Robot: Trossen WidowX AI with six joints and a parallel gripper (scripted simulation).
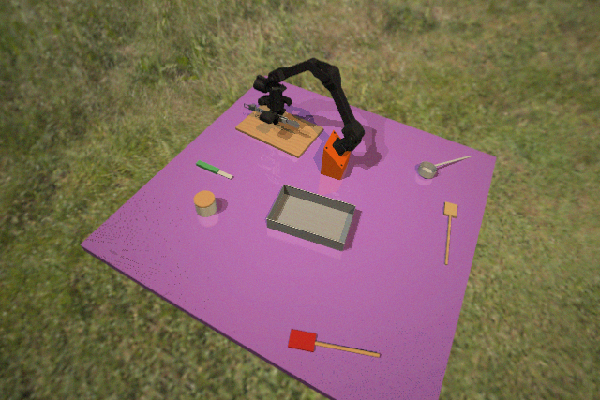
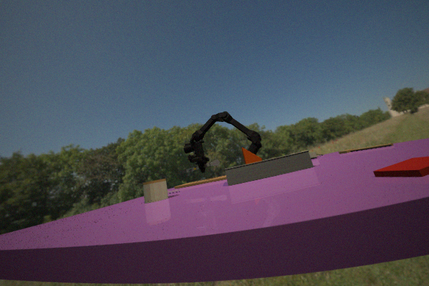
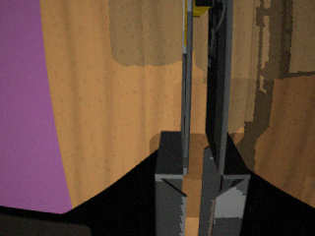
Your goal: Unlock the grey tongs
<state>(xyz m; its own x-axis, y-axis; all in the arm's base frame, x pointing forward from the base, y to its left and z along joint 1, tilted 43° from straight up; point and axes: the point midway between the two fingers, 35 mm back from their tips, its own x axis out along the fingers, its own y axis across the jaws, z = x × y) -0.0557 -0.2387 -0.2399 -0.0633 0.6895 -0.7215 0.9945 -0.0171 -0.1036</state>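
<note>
Now: the wooden board 40 mm behind my gripper tip and 60 mm below it. Also, from my gripper tip: grey roasting tin (380 mm ahead, 370 mm to the left, 40 mm below); then cork-lidded jar (530 mm ahead, 20 mm to the right, 30 mm below); then green-handled knife (340 mm ahead, 110 mm to the right, 60 mm below).
</note>
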